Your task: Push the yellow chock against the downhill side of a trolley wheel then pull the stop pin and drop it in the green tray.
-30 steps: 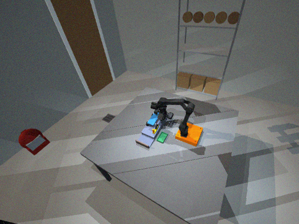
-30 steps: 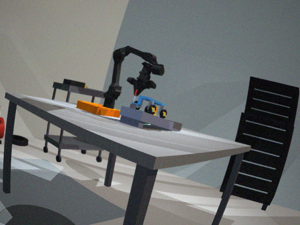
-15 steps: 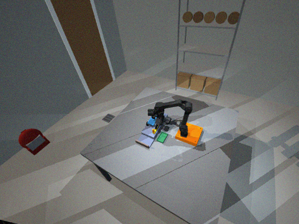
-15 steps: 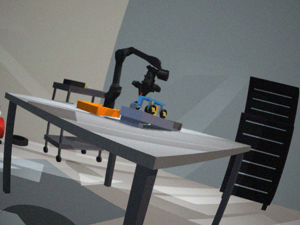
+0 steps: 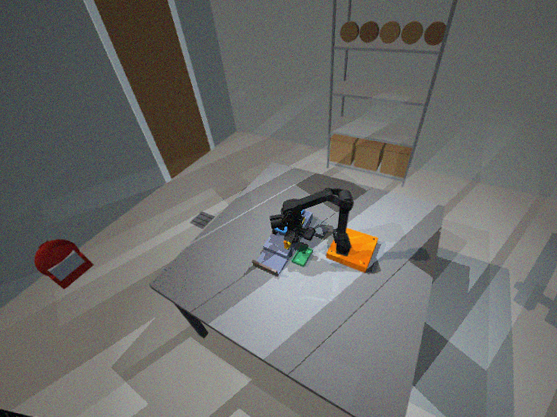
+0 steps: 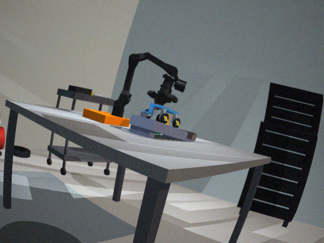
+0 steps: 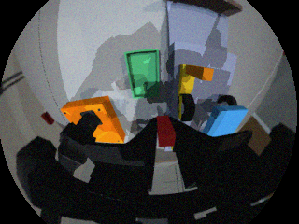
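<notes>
Now: the green tray 3 cm behind my gripper tip, 3 cm to the left of it and 14 cm below it. Round my gripper tip: red-headed stop pin: right at my gripper tip; yellow chock: 6 cm ahead, 2 cm to the left, 6 cm below; blue trolley: 10 cm ahead, 9 cm to the right, 3 cm below.
</notes>
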